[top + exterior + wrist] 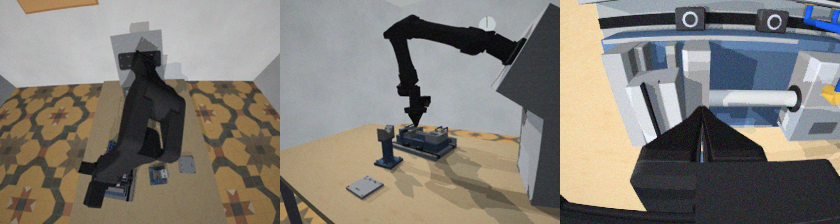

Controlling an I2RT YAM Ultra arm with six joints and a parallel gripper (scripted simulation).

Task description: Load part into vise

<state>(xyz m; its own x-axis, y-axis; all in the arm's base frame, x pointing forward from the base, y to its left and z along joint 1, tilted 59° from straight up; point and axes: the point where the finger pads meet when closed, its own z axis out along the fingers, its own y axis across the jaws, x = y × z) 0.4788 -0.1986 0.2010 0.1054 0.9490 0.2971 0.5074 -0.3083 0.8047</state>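
The part lies 30 mm ahead of my hand and 10 mm below it. Round my hand: air cylinder rod: 50 mm behind, 10 mm to the left, 40 mm below; then moving jaw: 40 mm below; then work stop: 50 mm ahead, 40 mm to the left, 20 mm below.
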